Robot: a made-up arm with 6 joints.
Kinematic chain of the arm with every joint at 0, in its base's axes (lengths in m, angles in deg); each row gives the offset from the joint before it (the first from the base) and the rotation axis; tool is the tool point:
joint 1: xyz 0 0 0.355 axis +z
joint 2: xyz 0.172 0 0 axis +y
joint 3: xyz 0 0 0.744 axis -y
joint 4: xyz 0 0 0.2 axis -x
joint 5: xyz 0.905 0 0 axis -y
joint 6: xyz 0.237 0 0 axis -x
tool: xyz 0 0 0
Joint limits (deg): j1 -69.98..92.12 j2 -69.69..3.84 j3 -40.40..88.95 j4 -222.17..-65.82 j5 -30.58..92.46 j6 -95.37..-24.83
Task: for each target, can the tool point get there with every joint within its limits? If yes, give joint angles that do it. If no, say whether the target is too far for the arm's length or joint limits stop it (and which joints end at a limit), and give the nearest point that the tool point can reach.
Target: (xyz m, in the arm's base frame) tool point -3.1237 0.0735 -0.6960
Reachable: no: too far | nearest point -1.6749 0.0394 0.7186 | short by 2.025 m
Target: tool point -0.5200 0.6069 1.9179
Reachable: yes | joints -48.44 -50.35 49.89 -83.51 -3.30 -30.63
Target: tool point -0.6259 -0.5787 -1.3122
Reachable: no: joint limits stop it (at a limit: joint 1, joint 2, joint 3) | nearest point 0.2403 -0.9086 0.4008 | short by 1.948 m
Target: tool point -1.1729 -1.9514 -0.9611
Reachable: no: too far | nearest point -0.8631 -1.4359 0.7186 | short by 1.784 m
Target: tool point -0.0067 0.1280 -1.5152
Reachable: no: joint limits stop it (at a limit: joint 1, joint 2, joint 3) | nearest point -0.0342 0.9182 0.3903 | short by 2.063 m
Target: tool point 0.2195 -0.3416 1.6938
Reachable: yes | joints -27.88 -34.51 11.09 -121.73 81.37 -56.29
